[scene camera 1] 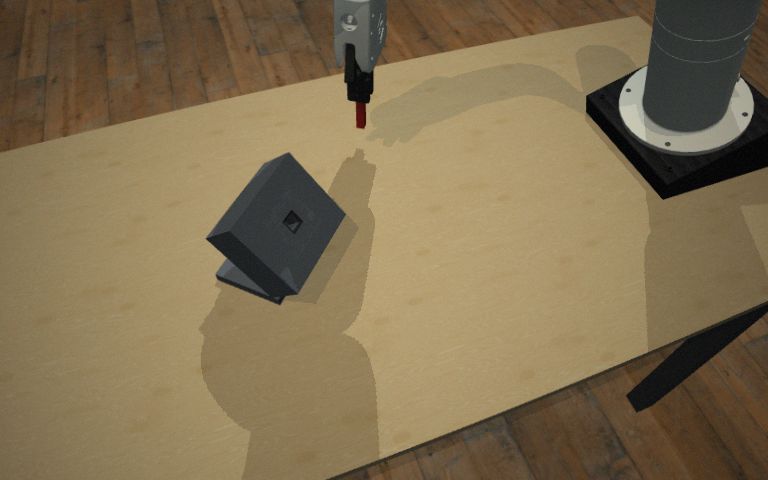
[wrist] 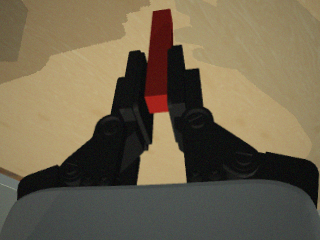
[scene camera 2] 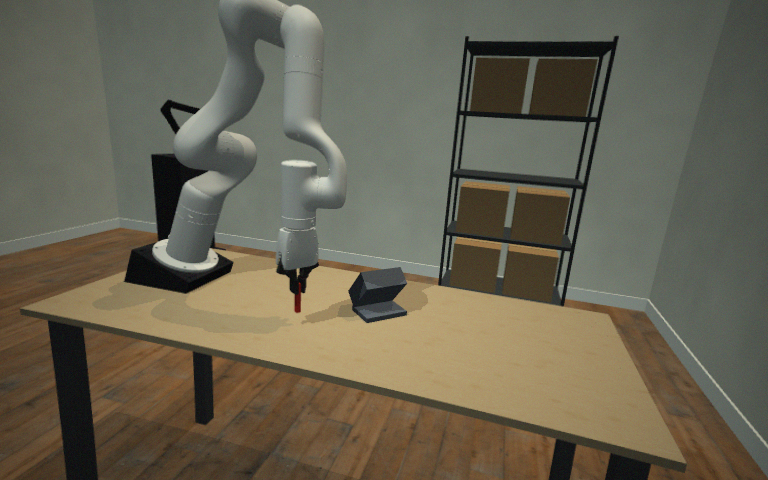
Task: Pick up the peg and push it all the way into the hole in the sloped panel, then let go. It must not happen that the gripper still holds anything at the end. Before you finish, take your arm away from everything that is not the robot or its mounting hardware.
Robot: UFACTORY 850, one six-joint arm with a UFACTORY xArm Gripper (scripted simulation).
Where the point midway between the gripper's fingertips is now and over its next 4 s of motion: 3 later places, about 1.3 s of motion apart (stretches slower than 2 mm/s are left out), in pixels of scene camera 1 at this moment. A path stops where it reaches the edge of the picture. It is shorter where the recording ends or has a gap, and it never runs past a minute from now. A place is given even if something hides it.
My gripper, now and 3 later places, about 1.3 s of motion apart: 360, 96; 288, 92; 239, 128; 230, 150
